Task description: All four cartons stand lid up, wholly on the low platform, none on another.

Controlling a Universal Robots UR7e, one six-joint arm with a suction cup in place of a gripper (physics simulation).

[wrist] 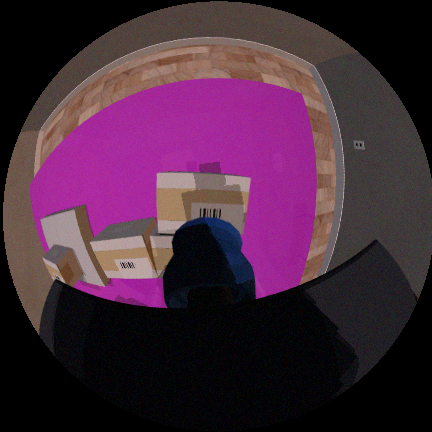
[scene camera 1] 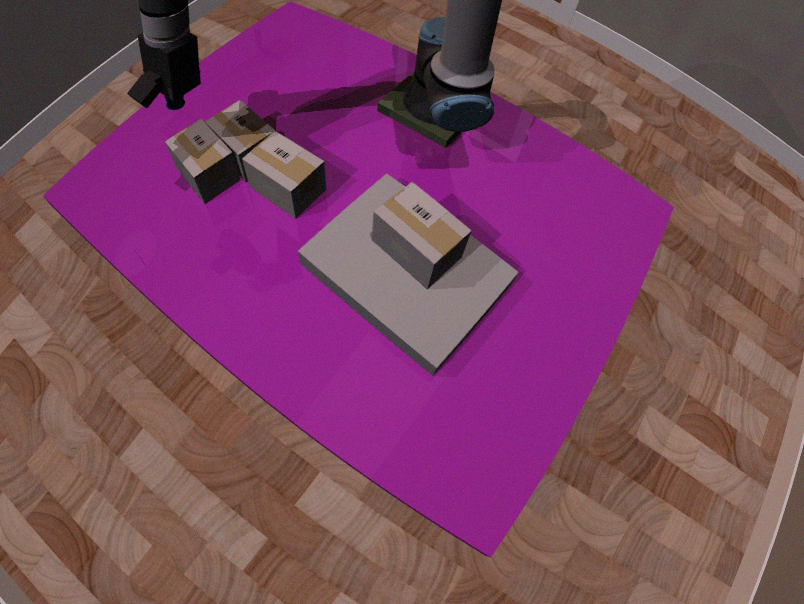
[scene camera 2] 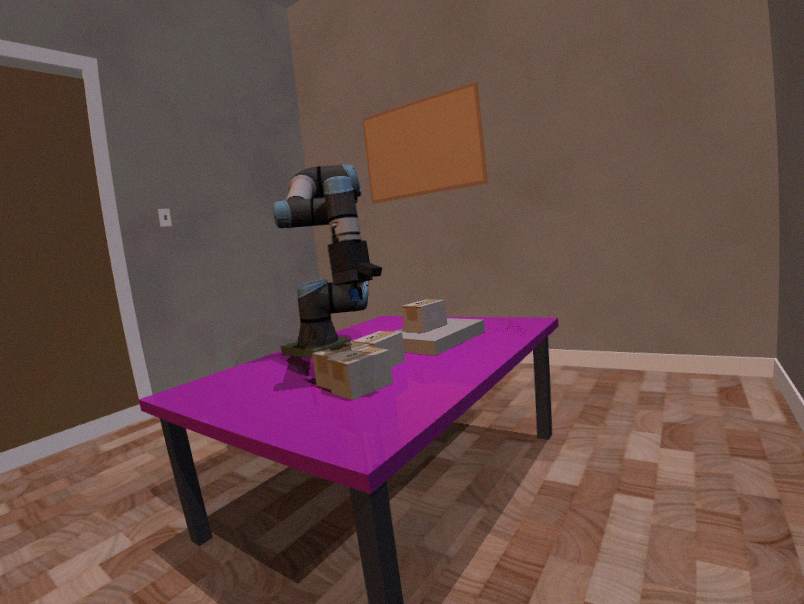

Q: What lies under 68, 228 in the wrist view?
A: A low grey platform.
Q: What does my suction cup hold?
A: Nothing.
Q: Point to a low grey platform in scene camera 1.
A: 428, 325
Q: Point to a low grey platform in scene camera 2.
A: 457, 331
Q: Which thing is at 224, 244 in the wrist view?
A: My suction cup.
